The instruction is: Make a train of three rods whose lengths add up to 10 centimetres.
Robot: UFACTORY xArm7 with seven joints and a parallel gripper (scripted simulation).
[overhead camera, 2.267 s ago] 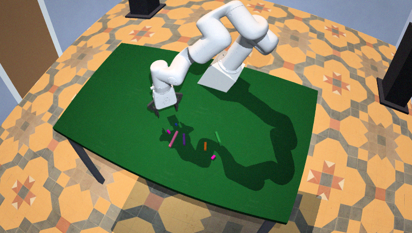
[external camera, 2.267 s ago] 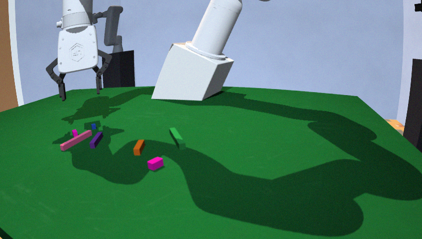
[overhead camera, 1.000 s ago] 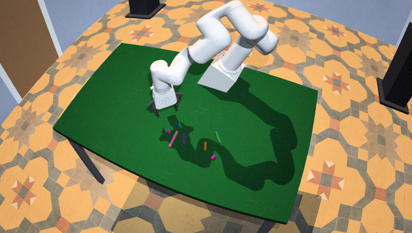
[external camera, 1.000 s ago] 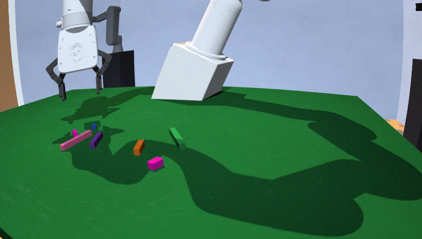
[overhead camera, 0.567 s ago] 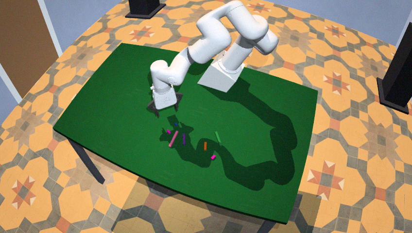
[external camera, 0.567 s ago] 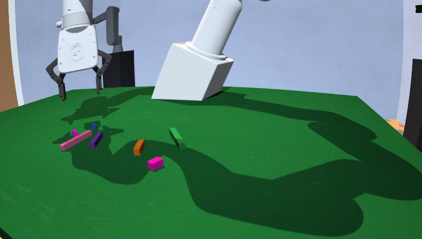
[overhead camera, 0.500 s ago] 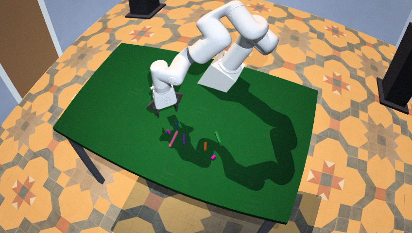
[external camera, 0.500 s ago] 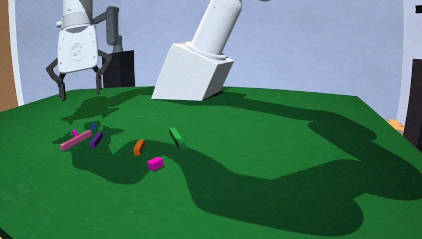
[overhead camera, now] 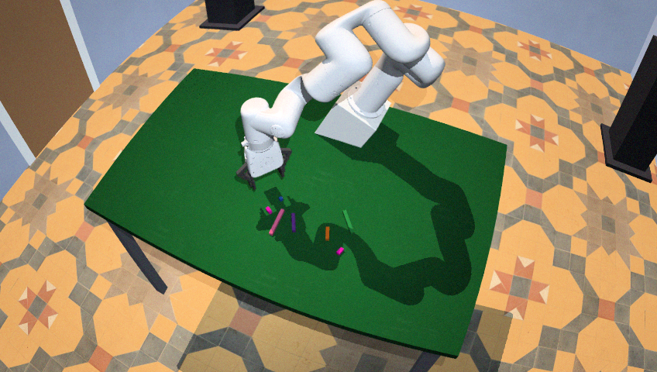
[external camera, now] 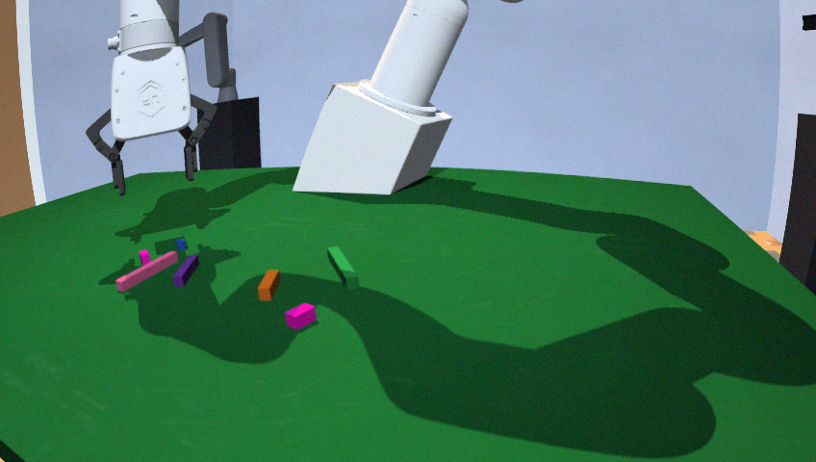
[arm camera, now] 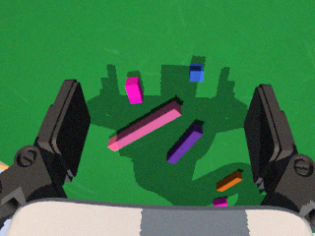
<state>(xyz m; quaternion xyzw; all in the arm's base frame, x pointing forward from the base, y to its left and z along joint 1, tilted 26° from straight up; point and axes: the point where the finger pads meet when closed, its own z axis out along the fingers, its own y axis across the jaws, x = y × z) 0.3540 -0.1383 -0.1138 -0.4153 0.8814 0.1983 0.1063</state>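
Now: the magenta rod 11 cm ahead of my hand, 26 cm to the left of it and 8 cm below it. Also, from my hand: purple rod: 7 cm ahead, 11 cm to the left, 8 cm below; then pink rod: 8 cm ahead, 6 cm to the left, 8 cm below; then blue rod: 4 cm to the left, 8 cm below.
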